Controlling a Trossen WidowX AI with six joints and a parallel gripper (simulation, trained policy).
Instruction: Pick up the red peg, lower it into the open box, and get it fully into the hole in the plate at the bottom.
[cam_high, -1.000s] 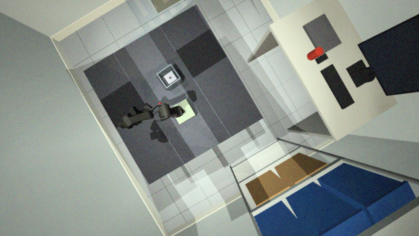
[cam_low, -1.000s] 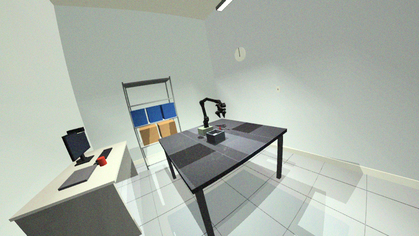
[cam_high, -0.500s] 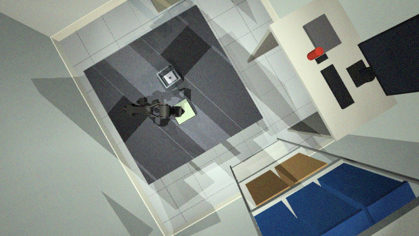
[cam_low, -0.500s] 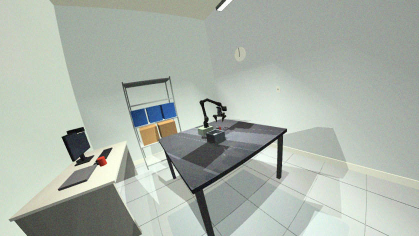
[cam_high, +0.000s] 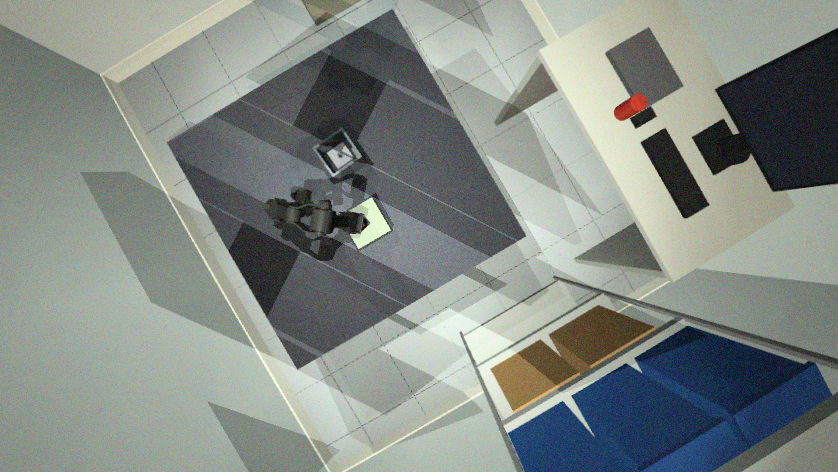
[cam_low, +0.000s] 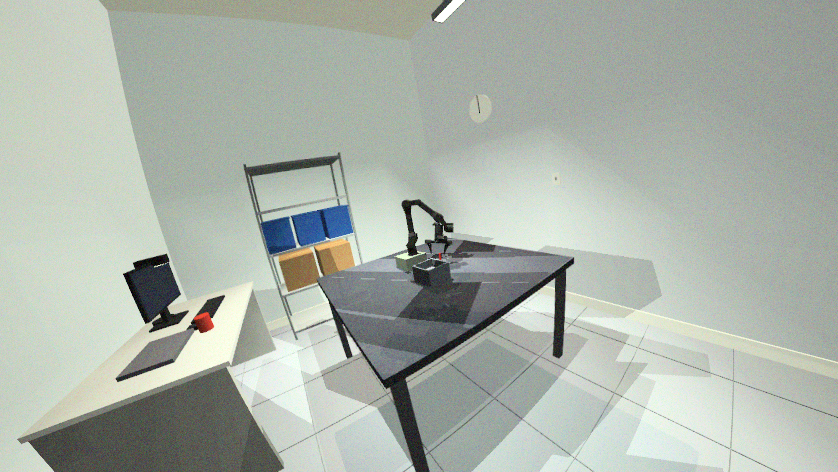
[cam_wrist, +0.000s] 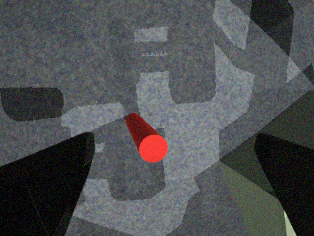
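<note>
My gripper tip is now 10 mm short of the red peg, 10 mm to the right of it and 40 mm above it. The rest, counted from my gripper tip: pale plate (130 mm ahead, 210 mm to the right, 30 mm below); grey box (130 mm ahead, 210 mm to the right, 50 mm below).
</note>
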